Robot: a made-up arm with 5 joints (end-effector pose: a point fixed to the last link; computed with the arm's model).
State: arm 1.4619 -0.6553 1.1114 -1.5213 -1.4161
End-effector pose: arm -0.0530 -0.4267 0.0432 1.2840 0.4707 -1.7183
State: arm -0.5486 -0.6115 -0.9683 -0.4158 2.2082
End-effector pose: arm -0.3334 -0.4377 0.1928 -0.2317 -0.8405 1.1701
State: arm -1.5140 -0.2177 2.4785 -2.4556 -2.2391
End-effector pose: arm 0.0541 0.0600 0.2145 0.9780 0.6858 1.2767
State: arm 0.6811 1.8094 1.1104 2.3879 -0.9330
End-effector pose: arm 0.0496 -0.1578 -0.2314 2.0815 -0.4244 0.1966
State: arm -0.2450 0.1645 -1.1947 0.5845 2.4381
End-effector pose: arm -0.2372 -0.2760 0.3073 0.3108 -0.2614 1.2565
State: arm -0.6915 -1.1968 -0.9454 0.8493 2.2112
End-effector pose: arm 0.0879 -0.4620 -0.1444 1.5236 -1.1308 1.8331
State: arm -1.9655 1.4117 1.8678 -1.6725 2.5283
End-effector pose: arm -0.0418 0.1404 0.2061 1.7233 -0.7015 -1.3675
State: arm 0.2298 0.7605 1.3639 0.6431 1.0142
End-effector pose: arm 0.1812 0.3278 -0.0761 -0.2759 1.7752 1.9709
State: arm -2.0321 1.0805 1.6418 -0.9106 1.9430
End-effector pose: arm -0.1054 0.3016 0.1473 2.4655 -0.6545 -1.6897
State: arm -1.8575 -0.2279 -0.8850 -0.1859 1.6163
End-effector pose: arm -0.2482 -0.3781 -0.1803 -0.6513 -1.9064 0.5418
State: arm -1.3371 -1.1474 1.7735 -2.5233 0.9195
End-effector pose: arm 0.1757 -0.2388 0.2674 -0.9586 1.3506 -0.1223
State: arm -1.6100 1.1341 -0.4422 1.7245 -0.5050
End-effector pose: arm -0.2129 -0.1665 0.0746 0.5503 -0.0217 -1.5621
